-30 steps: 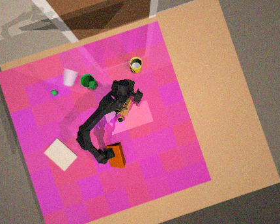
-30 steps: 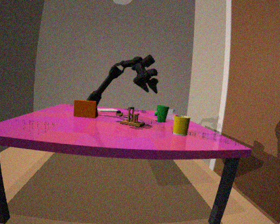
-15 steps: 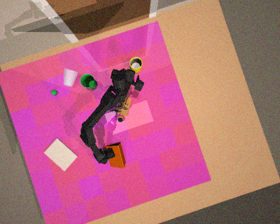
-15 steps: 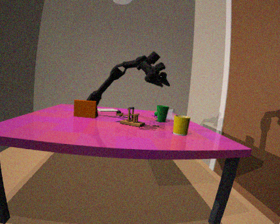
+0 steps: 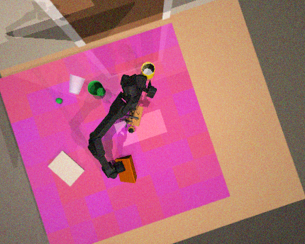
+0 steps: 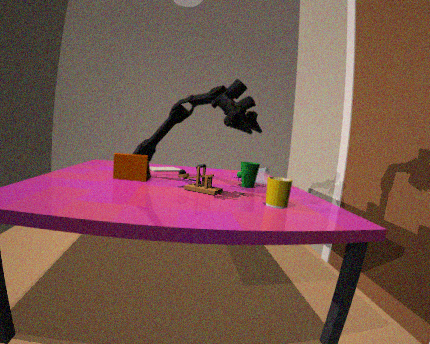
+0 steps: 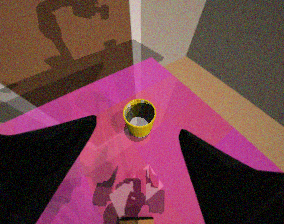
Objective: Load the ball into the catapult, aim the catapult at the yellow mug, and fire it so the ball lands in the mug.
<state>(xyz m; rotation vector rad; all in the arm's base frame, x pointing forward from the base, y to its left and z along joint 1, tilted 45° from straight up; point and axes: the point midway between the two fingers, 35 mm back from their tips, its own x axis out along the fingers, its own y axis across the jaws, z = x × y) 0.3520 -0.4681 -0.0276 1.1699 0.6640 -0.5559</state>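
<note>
Now: the dark ball 23 cm behind my gripper tip, 21 cm to the left of it and 20 cm below it. From my gripper tip the other things lie so: yellow mug 23 cm below, 8 cm ahead, 7 cm to the right; green mug 29 cm to the left, 23 cm below, 11 cm ahead; wooden catapult 21 cm below, 18 cm to the left, 17 cm behind.
</note>
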